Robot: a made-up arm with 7 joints.
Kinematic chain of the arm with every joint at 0, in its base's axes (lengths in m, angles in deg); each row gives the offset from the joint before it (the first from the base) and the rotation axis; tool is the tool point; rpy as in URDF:
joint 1: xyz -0.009 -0.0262 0.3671 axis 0 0.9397 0.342
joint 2: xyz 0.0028 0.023 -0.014 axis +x
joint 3: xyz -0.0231 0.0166 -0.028 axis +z
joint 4: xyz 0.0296 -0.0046 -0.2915 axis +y
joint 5: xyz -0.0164 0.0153 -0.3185 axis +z
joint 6: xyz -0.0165 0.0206 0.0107 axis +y
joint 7: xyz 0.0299 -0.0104 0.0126 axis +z
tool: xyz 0.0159 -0.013 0.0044 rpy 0 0 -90
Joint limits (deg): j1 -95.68..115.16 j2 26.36..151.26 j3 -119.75..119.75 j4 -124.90..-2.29 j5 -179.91..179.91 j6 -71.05..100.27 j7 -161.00..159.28
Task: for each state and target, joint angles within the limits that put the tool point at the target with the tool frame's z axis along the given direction. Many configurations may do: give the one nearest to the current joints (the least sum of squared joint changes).
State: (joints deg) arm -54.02 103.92 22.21 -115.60 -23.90 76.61 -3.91
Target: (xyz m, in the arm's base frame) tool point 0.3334 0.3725 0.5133 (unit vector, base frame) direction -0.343 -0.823 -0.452
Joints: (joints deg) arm -20.62 86.64 9.77 -72.57 -24.65 48.34 -6.78
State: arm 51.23 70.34 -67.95 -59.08 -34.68 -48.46 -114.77
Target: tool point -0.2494 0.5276 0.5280 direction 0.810 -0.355 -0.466
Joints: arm 80.29 99.04 -92.80 -24.96 -51.34 -32.27 -114.21
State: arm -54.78 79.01 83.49 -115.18 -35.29 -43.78 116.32
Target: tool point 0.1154 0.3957 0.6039 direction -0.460 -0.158 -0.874
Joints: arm -21.02 79.05 54.60 -76.63 -52.24 -12.20 115.38
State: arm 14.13 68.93 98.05 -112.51 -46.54 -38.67 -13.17
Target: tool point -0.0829 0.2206 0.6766 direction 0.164 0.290 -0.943
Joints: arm 10.72 89.28 109.30 -108.50 -41.01 2.56 -10.00
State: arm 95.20 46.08 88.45 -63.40 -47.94 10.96 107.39
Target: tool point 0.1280 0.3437 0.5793 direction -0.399 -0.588 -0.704
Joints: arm 87.38 76.47 94.11 -99.62 -34.44 42.76 106.06
